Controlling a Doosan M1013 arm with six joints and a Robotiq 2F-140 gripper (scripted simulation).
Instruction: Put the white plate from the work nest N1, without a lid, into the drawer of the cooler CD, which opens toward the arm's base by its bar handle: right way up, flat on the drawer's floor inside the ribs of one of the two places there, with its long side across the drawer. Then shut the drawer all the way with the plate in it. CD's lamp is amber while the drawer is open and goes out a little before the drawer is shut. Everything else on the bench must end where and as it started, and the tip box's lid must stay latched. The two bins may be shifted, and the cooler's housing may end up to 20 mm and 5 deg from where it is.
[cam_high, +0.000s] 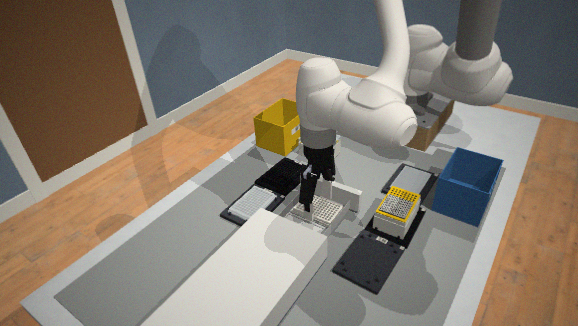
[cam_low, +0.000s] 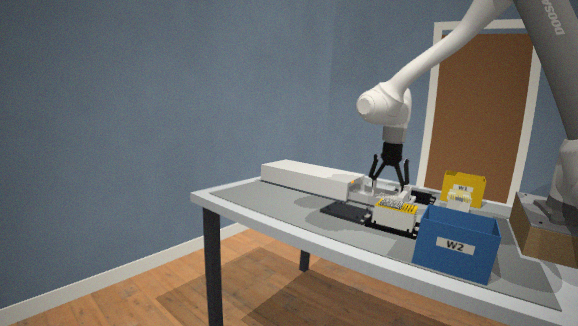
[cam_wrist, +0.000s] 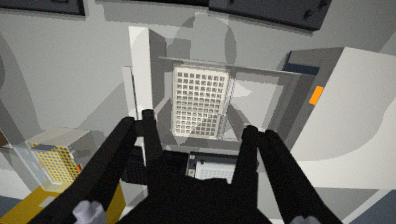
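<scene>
My hand is 3 cm above the white plate. Also, from my hand: drawer (3 cm ahead, 2 cm below); then work nest N1 (19 cm to the left, 10 cm ahead, 4 cm below); then black plate (17 cm to the right, 12 cm behind, 3 cm below).
</scene>
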